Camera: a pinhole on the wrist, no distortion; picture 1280 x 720 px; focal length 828.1 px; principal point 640.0 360.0 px. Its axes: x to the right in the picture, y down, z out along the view. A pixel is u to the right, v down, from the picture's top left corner.
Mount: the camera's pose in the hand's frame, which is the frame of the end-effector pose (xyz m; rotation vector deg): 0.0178 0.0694 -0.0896 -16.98 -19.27 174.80
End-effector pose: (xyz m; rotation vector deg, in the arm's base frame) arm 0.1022 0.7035 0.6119 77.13 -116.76 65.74
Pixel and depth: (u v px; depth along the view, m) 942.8 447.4 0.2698
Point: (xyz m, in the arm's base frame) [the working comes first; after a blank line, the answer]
In the camera's frame: 0.0987 0.0285 0.2698

0.1774 0.6541 0.4374
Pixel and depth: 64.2 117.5 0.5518
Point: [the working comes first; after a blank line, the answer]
In the camera's frame: -0.3837 -0.1616 0.5518

-0.0522 0.1127 0.4868
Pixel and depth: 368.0 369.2 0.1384
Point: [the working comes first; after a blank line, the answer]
In the camera's frame: -0.0455 0.0015 0.1384

0.0595 0.6491 0.5949
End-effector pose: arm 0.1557 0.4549 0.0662 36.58 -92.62 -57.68
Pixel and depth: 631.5 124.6 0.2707
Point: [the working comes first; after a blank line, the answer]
In the camera's frame: -0.0028 -0.0770 0.2707

-0.0070 0.5765 0.1141
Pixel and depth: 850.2 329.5 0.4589
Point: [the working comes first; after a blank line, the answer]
In the camera's frame: 0.1165 -0.0169 0.4589

-0.1100 0.7014 -0.0503
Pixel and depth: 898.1 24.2 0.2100
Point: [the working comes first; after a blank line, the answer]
In the camera's frame: 0.0655 -0.0852 0.2100

0.0764 0.6144 0.1137
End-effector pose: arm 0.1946 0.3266 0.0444 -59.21 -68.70 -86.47
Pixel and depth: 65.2 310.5 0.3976
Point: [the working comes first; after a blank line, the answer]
In the camera's frame: -0.2760 -0.0238 0.3976

0.1581 0.6364 0.3049
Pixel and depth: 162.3 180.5 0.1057
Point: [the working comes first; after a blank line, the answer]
In the camera's frame: -0.0610 -0.0229 0.1057

0.2464 0.3384 0.1184
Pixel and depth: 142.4 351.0 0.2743
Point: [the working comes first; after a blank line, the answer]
In the camera's frame: -0.1648 -0.0030 0.2743

0.1817 0.5075 0.2009
